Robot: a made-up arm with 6 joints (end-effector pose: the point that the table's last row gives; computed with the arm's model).
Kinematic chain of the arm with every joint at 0, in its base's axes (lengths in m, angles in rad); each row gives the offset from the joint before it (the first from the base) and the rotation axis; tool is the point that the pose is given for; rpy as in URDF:
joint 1: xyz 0 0 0.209 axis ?
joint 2: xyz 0 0 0 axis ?
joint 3: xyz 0.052 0 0.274 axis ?
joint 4: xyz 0.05 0 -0.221 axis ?
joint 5: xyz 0 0 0 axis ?
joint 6: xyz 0.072 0 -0.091 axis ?
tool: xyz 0 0 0 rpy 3.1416 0 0
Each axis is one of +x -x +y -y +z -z.
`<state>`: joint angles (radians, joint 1 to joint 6).
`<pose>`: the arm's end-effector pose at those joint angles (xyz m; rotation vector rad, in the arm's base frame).
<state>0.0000 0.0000 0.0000 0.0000 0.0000 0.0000</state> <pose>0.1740 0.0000 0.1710 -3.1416 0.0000 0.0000</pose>
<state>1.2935 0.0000 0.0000 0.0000 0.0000 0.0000</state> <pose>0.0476 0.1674 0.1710 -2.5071 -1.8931 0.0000</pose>
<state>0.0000 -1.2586 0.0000 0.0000 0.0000 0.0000</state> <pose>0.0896 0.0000 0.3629 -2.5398 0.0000 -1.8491</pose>
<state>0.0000 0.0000 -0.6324 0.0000 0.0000 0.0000</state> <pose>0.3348 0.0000 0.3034 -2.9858 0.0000 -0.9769</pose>
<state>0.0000 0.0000 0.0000 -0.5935 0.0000 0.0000</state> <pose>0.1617 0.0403 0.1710 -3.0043 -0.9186 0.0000</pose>
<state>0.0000 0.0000 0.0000 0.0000 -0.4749 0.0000</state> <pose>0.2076 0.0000 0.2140 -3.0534 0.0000 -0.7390</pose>
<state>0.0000 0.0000 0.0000 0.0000 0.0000 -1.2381</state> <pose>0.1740 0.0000 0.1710 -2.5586 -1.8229 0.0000</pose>
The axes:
joint 1: +z
joint 2: +y
joint 3: +y
joint 4: -z
joint 5: +y
joint 6: -z

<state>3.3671 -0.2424 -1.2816 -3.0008 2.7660 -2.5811</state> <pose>-0.1535 -0.0208 0.6291 0.0731 1.1710 0.6093</pose>
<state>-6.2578 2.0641 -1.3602 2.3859 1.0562 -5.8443</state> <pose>0.0657 0.0317 -0.2699 -0.1252 2.8013 0.9325</pose>
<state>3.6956 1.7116 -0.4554 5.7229 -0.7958 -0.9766</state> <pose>-0.0425 -0.0984 -0.0936 -2.1414 1.6399 -0.7899</pose>
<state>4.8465 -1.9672 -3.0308 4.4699 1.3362 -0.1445</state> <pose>-0.1430 0.5391 -0.0013 -1.5126 -1.3428 1.0914</pose>
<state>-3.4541 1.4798 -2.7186 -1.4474 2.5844 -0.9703</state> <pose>-0.4057 0.2450 0.1574 0.0441 1.3696 0.4826</pose>
